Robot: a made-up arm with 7 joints. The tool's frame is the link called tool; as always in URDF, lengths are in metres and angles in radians. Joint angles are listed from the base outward. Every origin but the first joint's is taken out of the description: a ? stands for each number. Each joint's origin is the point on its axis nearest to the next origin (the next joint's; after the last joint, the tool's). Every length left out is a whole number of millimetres.
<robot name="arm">
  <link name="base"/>
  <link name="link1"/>
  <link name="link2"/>
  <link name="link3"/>
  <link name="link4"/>
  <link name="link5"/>
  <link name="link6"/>
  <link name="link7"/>
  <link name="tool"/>
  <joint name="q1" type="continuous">
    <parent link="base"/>
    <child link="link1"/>
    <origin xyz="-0.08 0 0.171" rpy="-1.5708 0 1.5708"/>
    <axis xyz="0 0 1"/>
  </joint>
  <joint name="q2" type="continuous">
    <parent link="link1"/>
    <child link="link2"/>
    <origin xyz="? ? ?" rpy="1.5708 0 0"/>
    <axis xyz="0 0 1"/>
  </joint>
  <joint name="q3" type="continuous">
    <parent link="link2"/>
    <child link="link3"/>
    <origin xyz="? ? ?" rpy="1.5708 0 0"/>
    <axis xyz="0 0 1"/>
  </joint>
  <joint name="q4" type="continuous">
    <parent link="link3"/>
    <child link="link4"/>
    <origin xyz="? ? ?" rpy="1.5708 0 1.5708"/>
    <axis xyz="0 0 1"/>
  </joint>
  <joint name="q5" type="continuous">
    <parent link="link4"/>
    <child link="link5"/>
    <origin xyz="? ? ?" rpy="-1.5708 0 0"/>
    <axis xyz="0 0 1"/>
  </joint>
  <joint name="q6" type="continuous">
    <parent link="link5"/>
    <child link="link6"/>
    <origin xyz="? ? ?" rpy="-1.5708 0 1.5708"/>
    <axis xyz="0 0 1"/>
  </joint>
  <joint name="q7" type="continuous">
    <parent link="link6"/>
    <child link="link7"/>
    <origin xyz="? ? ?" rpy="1.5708 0 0"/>
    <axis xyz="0 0 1"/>
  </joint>
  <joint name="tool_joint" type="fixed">
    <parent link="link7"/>
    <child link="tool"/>
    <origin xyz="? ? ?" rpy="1.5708 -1.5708 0"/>
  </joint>
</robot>
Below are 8 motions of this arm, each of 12 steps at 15 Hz.
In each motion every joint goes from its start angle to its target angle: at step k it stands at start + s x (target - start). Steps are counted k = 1, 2, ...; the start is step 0. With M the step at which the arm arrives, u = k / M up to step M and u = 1 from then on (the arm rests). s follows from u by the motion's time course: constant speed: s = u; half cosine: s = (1 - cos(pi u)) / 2; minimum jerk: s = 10 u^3 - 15 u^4 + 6 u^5.
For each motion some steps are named. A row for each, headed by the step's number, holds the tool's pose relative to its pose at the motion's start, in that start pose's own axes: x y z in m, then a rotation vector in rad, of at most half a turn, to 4 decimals.
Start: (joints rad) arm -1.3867 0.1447 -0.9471 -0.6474 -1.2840 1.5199 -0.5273
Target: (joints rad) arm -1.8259 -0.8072 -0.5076 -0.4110 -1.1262 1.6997 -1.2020
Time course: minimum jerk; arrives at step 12
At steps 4, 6, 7, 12:
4: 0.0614 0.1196 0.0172 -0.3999 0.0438 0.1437
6: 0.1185 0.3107 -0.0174 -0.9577 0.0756 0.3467
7: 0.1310 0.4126 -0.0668 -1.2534 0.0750 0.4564
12: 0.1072 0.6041 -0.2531 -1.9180 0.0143 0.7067

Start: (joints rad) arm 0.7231 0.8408 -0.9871 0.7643 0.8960 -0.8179 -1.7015
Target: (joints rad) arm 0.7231 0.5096 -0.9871 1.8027 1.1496 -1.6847 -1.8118
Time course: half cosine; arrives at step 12
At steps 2, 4, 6, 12:
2: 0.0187 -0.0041 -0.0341 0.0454 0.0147 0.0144
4: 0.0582 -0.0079 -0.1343 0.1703 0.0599 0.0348
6: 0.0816 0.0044 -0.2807 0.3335 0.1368 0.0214
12: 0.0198 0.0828 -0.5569 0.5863 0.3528 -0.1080

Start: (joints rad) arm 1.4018 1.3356 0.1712 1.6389 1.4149 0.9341 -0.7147
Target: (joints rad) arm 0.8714 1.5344 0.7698 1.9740 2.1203 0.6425 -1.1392
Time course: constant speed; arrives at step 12
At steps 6, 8, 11, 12:
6: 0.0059 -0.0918 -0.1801 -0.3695 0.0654 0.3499
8: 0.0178 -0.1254 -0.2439 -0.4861 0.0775 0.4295
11: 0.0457 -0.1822 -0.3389 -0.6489 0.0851 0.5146
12: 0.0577 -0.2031 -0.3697 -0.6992 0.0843 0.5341

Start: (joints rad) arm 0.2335 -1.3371 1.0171 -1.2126 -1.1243 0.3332 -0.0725
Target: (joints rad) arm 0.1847 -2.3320 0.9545 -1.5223 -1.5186 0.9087 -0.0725
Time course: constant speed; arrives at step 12
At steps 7, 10, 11, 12:
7: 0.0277 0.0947 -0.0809 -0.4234 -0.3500 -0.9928
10: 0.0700 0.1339 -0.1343 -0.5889 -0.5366 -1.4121
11: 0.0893 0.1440 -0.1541 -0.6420 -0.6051 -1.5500
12: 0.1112 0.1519 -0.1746 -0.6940 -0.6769 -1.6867

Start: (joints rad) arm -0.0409 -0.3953 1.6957 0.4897 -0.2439 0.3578 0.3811
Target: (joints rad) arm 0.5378 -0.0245 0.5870 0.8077 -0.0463 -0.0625 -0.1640
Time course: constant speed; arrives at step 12
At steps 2, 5, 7, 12:
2: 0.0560 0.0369 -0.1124 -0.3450 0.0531 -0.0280
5: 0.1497 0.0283 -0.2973 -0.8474 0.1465 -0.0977
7: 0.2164 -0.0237 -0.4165 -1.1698 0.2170 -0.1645
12: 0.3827 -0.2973 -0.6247 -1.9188 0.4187 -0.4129

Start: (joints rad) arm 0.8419 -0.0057 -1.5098 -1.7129 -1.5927 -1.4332 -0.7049
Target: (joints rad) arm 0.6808 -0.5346 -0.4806 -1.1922 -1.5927 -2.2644 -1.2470
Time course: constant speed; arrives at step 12
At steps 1, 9, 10, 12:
1: 0.0053 -0.0206 -0.0121 0.0489 -0.0861 0.1356
9: 0.0823 -0.1233 -0.1995 0.6004 -1.0585 0.7652
10: 0.0973 -0.1239 -0.2363 0.6960 -1.1921 0.7701
12: 0.1307 -0.1106 -0.3182 0.9060 -1.4448 0.7202

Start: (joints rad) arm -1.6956 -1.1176 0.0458 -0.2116 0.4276 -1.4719 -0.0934
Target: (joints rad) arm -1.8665 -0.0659 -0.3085 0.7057 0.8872 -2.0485 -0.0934
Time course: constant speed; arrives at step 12
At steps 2, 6, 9, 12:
2: 0.0425 -0.0087 -0.0152 0.2440 -0.0598 0.1704
6: 0.1385 0.0085 -0.0589 0.6946 -0.1692 0.4646
9: 0.2100 0.0597 -0.0906 0.9931 -0.2318 0.6438
12: 0.2691 0.1424 -0.1090 1.2488 -0.2708 0.7918

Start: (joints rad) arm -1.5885 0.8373 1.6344 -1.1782 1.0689 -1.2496 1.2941
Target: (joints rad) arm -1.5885 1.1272 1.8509 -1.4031 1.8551 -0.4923 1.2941
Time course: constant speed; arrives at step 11
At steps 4, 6, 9, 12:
4: -0.0465 0.0275 0.0449 0.0764 -0.3923 0.2018
6: -0.0787 0.0351 0.0635 0.1373 -0.5759 0.2977
9: -0.1343 0.0367 0.0846 0.2570 -0.8294 0.4350
12: -0.1739 0.0307 0.0936 0.3555 -0.9805 0.5212

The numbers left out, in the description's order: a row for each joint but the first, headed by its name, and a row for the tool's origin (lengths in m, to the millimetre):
q2: 0.382 -0.071 0
q3: -0.077 -0.346 0
q4: 0.264 -0.028 0
q5: 0.112 -0.096 0
q6: 0.23 -0.066 0
q7: -0.055 -0.102 0
tool: 0.101 0.019 0

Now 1 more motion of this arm.
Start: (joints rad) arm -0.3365 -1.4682 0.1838 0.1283 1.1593 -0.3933 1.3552
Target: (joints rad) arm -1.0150 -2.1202 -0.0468 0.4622 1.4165 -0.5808 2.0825
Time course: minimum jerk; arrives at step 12
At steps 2, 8, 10, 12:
2: 0.0121 0.0075 0.0057 0.0271 -0.0353 0.0076
8: 0.1890 0.1751 0.2137 0.4545 -0.7262 0.4022
10: 0.2013 0.2172 0.2705 0.4951 -0.8513 0.5499
12: 0.2024 0.2260 0.2816 0.4999 -0.8743 0.5819

